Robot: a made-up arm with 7 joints.
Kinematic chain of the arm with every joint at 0, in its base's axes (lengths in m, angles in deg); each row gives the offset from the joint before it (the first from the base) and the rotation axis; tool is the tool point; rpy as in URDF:
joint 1: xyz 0 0 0 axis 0.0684 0.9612 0.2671
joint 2: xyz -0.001 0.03 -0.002 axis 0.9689 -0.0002 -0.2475
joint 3: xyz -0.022 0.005 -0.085 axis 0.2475 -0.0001 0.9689
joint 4: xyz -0.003 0 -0.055 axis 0.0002 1 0
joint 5: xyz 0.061 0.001 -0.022 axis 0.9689 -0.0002 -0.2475
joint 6: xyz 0.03 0 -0.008 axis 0.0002 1 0
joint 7: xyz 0.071 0 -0.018 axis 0.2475 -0.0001 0.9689
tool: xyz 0 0 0 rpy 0 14.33 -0.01
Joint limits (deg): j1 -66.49..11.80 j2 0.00..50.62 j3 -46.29..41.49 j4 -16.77..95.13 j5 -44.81..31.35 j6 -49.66..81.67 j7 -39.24..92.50
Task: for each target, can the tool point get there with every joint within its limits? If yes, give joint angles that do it. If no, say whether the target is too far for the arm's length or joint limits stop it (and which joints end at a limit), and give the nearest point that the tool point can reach.
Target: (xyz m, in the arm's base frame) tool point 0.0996 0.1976 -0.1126
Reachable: yes | joints 5.28 29.51 32.48 11.37 -18.48 -32.55 19.17
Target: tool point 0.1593 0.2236 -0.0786
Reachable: yes | joints -32.26 41.66 28.59 6.27 22.16 69.28 48.71
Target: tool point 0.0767 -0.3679 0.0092
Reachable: no: too far | nearest point 0.1263 -0.1480 -0.0182 | short by 0.227 m
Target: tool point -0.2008 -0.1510 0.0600
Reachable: no: joint limits stop it (at a limit: joint 1, joint 2, joint 3, joint 4, joint 5, joint 6) | nearest point 0.0677 -0.1071 0.0064 | short by 0.277 m
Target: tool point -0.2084 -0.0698 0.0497
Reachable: no: joint limits stop it (at a limit: joint 1, joint 2, joint 4, joint 6) | nearest point -0.1700 -0.0014 -0.1878 | short by 0.250 m
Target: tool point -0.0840 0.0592 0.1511
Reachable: no: joint limits stop it (at a limit: joint 1, joint 2, joint 3, joint 4, joint 6) | nearest point 0.0589 0.1211 0.1085 | short by 0.161 m
